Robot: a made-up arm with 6 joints. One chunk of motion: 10 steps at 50 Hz.
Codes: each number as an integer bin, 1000 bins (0 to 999) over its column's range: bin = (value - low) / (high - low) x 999, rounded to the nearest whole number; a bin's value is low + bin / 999 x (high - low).
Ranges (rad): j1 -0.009..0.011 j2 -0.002..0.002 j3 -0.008..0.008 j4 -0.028..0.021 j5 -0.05..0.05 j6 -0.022..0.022
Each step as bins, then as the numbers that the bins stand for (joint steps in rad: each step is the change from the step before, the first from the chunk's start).
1 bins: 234 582 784 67 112 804
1 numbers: -0.00432 0.00033 0.00456 -0.02471 -0.03879 0.01341
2 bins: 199 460 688 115 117 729
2 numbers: -0.00502 -0.00016 0.00302 -0.02236 -0.03829 0.01011
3 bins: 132 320 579 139 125 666
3 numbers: -0.00636 -0.00072 0.00127 -0.02118 -0.03749 0.00733
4 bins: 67 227 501 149 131 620
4 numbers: -0.00766 -0.00109 0.00002 -0.02069 -0.03689 0.00531
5 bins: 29 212 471 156 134 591
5 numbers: -0.00842 -0.00115 -0.00046 -0.02035 -0.03659 0.00403
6 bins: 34 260 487 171 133 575
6 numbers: -0.00832 -0.00096 -0.00020 -0.01961 -0.03669 0.00333
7 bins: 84 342 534 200 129 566
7 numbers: -0.00732 -0.00063 0.00055 -0.01819 -0.03709 0.00293
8 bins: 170 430 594 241 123 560
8 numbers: -0.00560 -0.00028 0.00151 -0.01618 -0.03769 0.00266
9 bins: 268 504 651 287 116 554
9 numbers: -0.00363 0.00002 0.00243 -0.01392 -0.03839 0.00240
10 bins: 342 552 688 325 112 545
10 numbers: -0.00215 0.00021 0.00302 -0.01206 -0.03879 0.00200
